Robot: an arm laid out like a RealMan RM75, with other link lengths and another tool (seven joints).
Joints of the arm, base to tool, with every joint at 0 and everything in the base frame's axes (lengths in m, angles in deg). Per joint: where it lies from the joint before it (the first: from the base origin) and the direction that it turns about. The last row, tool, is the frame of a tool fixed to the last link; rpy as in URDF.
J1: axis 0 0 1 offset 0 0 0.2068
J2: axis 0 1 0 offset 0 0 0
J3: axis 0 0 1 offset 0 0 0.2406
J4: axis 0 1 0 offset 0 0 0
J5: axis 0 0 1 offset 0 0 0.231
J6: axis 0 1 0 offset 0 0 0
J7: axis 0 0 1 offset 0 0 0.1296
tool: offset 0.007 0.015 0.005 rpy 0 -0.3 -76
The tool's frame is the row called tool.
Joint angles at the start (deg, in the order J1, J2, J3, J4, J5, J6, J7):
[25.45 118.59 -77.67 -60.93 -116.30 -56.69 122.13]
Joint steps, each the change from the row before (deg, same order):
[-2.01 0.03 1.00 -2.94 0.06 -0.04 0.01]
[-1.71 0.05 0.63 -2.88 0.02 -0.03 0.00]
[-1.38 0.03 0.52 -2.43 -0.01 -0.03 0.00]
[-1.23 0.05 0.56 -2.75 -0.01 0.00 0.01]
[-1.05 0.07 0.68 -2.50 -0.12 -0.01 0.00]
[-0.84 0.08 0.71 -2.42 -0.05 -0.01 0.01]
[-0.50 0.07 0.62 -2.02 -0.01 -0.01 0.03]
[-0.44 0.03 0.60 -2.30 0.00 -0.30 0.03]
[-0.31 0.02 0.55 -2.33 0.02 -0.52 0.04]
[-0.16 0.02 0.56 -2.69 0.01 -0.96 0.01]
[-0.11 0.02 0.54 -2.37 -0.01 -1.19 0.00]
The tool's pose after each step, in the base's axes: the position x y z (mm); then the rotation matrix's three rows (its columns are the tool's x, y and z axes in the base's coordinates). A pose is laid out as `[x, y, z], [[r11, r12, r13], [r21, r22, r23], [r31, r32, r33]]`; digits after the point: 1 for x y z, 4 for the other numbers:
[209.3, 371.3, -37.8], [[0.8057, 0.5917, -0.0260], [0.5144, -0.6773, 0.5260], [0.2936, -0.4372, -0.8501]]
[209.0, 369.8, -28.0], [[0.8026, 0.5956, -0.0327], [0.5104, -0.6573, 0.5546], [0.3088, -0.4618, -0.8315]]
[208.5, 368.5, -19.5], [[0.7989, 0.6003, -0.0376], [0.5074, -0.6391, 0.5781], [0.3230, -0.4809, -0.8151]]
[205.7, 367.8, -9.9], [[0.7915, 0.6095, -0.0458], [0.5079, -0.6142, 0.6040], [0.3400, -0.5013, -0.7957]]
[203.1, 367.2, -0.5], [[0.7843, 0.6182, -0.0519], [0.5067, -0.5901, 0.6285], [0.3579, -0.5193, -0.7760]]
[199.6, 367.0, 8.9], [[0.7764, 0.6274, -0.0603], [0.5065, -0.5641, 0.6521], [0.3751, -0.5369, -0.7557]]
[195.3, 367.2, 17.0], [[0.7684, 0.6362, -0.0698], [0.5079, -0.5397, 0.6714], [0.3895, -0.5513, -0.7378]]
[189.5, 366.9, 25.6], [[0.7566, 0.6487, -0.0820], [0.5140, -0.5126, 0.6877], [0.4041, -0.5625, -0.7213]]
[182.6, 366.3, 33.8], [[0.7426, 0.6628, -0.0962], [0.5238, -0.4852, 0.7001], [0.4174, -0.5703, -0.7075]]
[173.3, 364.8, 42.3], [[0.7224, 0.6819, -0.1148], [0.5409, -0.4539, 0.7081], [0.4307, -0.5736, -0.6967]]
[165.2, 362.7, 49.4], [[0.7032, 0.6989, -0.1305], [0.5578, -0.4284, 0.7109], [0.4410, -0.5727, -0.6911]]

